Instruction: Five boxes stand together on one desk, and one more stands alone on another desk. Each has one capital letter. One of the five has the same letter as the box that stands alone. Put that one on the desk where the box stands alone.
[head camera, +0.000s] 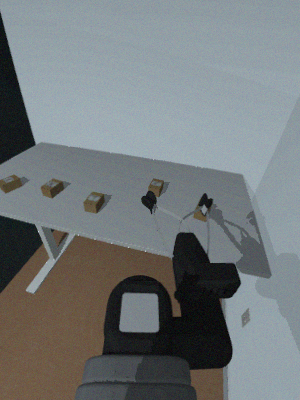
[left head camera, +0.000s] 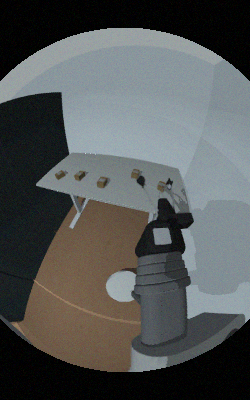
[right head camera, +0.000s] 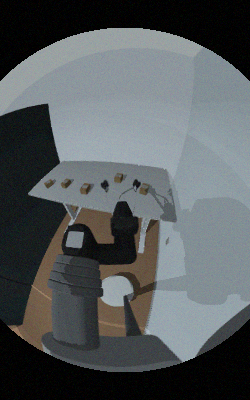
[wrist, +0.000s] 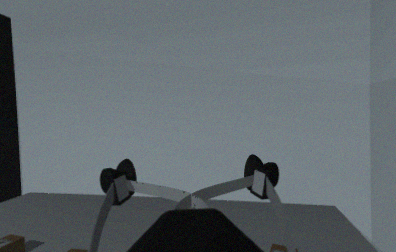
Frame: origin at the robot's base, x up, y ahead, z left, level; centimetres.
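Seen in the pictures: gripper, fingertip midpoint: (head camera: 176, 195) (left head camera: 154, 177) (right head camera: 120, 180) (wrist: 190, 171); robot's base, origin of the base link: (left head camera: 122, 285) (right head camera: 116, 289).
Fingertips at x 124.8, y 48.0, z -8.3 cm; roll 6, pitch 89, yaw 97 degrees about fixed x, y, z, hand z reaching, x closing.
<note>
Offsets run from my fingertips to a thing's top centre. "spot": to the spot under its first point. Level surfaces: height alone.
Five brown boxes stand on a grey desk {dx -32.5 cm} (head camera: 115, 167) (left head camera: 110, 162) (right head camera: 95, 170) (wrist: 315, 222): a far-left box {dx -27.5, dy +44.7, dz +77.9 cm} (head camera: 10, 183) (left head camera: 60, 175) (right head camera: 49, 183), a second box {dx -27.5, dy +42.4, dz +54.1 cm} (head camera: 52, 188) (left head camera: 80, 176) (right head camera: 66, 183), a middle box {dx -27.5, dy +32.5, dz +30.6 cm} (head camera: 94, 202) (left head camera: 102, 182) (right head camera: 85, 188), a box farther back {spot: dx -27.5, dy +43.8, dz +1.3 cm} (head camera: 156, 187) (left head camera: 135, 173) (right head camera: 119, 177) and a right box {dx -27.5, dy +30.4, dz -20.4 cm} (head camera: 202, 213) (left head camera: 161, 186) (right head camera: 144, 189). Their pale labels are too small to read. My gripper (head camera: 177, 201) (left head camera: 155, 182) (right head camera: 120, 185) (wrist: 190, 171) is open and empty above the desk's right part. The lone box does not show.
A pale wall (head camera: 150, 90) (wrist: 200, 100) rises behind the desk, and another wall (head camera: 280, 215) stands close on the right with a socket (head camera: 245, 317). A dark panel {spot: dx -48.9, dy +23.6, dz +120.6 cm} (left head camera: 30, 200) (right head camera: 25, 210) is on the left. Parts of boxes show along the wrist view's bottom edge.
</note>
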